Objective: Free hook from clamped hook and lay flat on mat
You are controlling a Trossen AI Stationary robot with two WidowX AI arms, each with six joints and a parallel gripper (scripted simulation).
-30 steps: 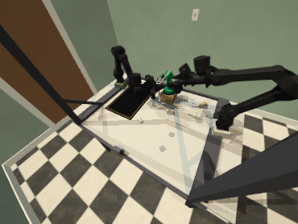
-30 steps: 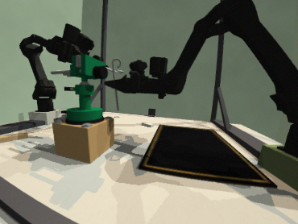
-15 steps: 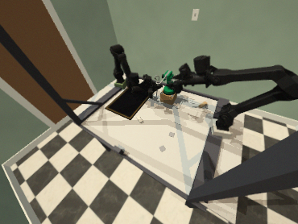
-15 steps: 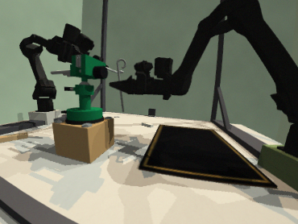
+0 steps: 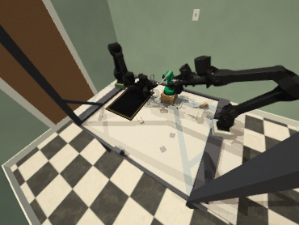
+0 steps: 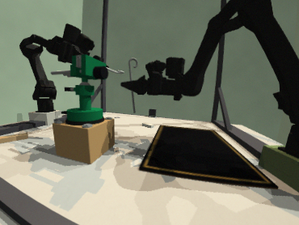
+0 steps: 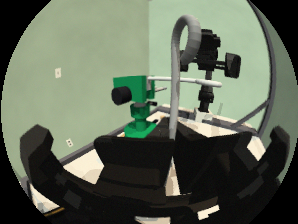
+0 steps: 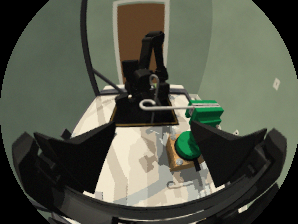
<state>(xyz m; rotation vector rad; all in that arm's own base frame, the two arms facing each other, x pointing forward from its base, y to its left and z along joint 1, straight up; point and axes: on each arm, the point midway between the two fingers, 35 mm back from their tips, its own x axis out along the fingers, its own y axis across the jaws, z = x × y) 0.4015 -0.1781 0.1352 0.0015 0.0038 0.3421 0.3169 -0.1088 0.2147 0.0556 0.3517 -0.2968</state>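
My left hand is 70 mm past the black mat, 210 mm to the right of it and 190 mm above it.
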